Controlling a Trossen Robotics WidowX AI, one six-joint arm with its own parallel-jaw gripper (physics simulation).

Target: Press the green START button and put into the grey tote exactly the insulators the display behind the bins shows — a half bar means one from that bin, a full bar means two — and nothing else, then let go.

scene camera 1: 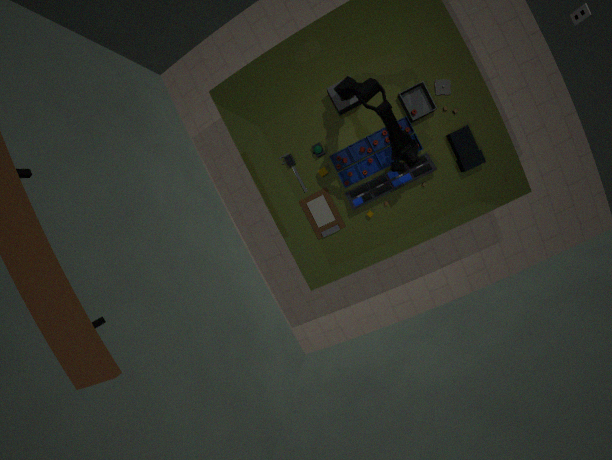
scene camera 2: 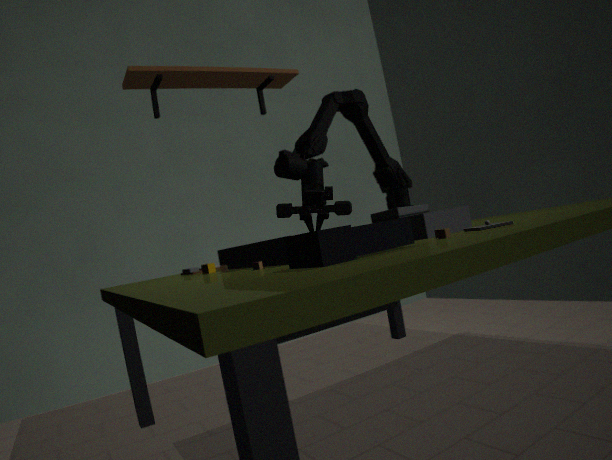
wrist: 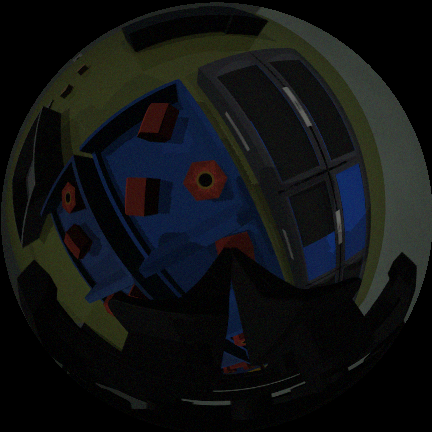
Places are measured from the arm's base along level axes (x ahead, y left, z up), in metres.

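Where they show: gripper, fingertip midpoint: point(wrist: 228, 253); arm's base, link origin: point(scene camera 1: 346, 92) point(scene camera 2: 400, 209).
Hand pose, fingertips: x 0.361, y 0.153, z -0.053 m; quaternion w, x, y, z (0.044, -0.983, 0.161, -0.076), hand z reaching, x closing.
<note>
Things, the pixels of their top centre, and the offset from my fingertips.
- grey tote, top centre: point(scene camera 2: 426, 213) point(scene camera 1: 418, 100) dx -0.223, dy +0.167, dz +0.024 m
- green START button, top centre: point(scene camera 1: 317, 149) dx -0.151, dy -0.371, dz +0.011 m
- black box, top centre: point(scene camera 2: 348, 225) point(scene camera 1: 467, 148) dx +0.062, dy +0.332, dz +0.026 m
- brown-framed tray, top centre: point(scene camera 1: 321, 214) dx +0.175, dy -0.454, dz -0.012 m
- small tool, top centre: point(scene camera 1: 293, 173) dx -0.074, dy -0.536, dz -0.010 m
My gripper point(scene camera 1: 401, 165) point(scene camera 2: 314, 227) point(wrist: 228, 253) is shut with nothing between the fingers. Its tips are down in the blue bins point(scene camera 1: 355, 161) point(wrist: 177, 155). A red insulator point(wrist: 238, 241) lies on the bin floor just beyond the fingertips. Other red insulators in that bin are a hexagonal one point(wrist: 204, 179) and two on their sides point(wrist: 142, 196) point(wrist: 158, 120). The display point(scene camera 1: 391, 182) point(wrist: 278, 132) behind the bins shows blue bars point(wrist: 351, 201) point(wrist: 319, 252). The grey tote point(scene camera 1: 419, 98) holds one red insulator point(scene camera 1: 414, 110). The green START button point(scene camera 1: 317, 149) is left of the bins.
A black box point(scene camera 1: 465, 148) lies right of the display. A brown-framed tray point(scene camera 1: 321, 213), a small tool point(scene camera 1: 294, 166) and yellow cubes point(scene camera 1: 322, 172) point(scene camera 1: 370, 214) lie to the left. The arm's base point(scene camera 1: 342, 98) stands behind the bins. A wall shelf point(scene camera 2: 208, 77) hangs above.
</note>
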